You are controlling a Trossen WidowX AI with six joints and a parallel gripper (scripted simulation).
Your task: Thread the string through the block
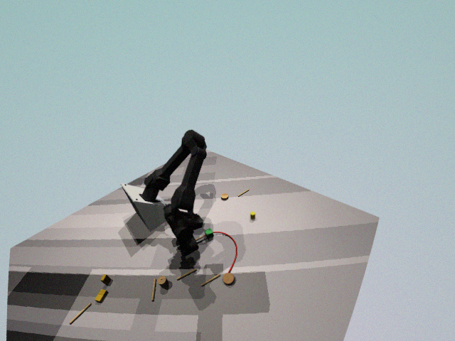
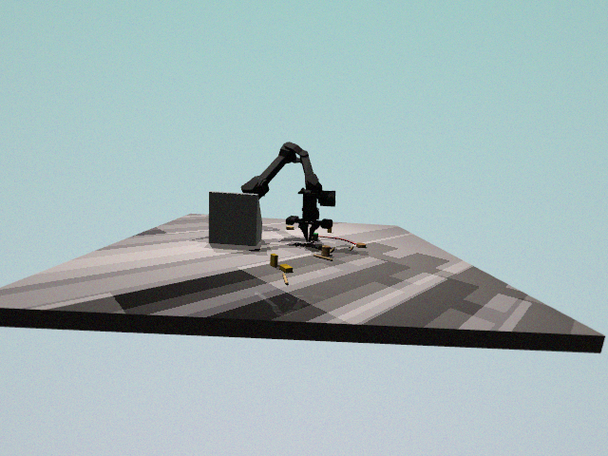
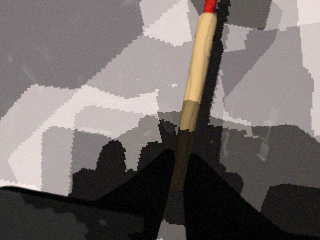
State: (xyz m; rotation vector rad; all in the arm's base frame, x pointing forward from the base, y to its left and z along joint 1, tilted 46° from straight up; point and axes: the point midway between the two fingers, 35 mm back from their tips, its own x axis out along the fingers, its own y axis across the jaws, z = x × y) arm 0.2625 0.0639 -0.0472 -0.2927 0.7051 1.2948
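My gripper tip is now 30 mm short of the green cube, 90 mm to the right of it and 10 mm below it. Round my gripper tip: yellow cylinder: 120 mm ahead, 290 mm to the left, 10 mm above; then thin wooden stick: 10 mm ahead, 40 mm to the left, 10 mm above; then wooden cylinder: 50 mm ahead, 170 mm to the right, 10 mm above.
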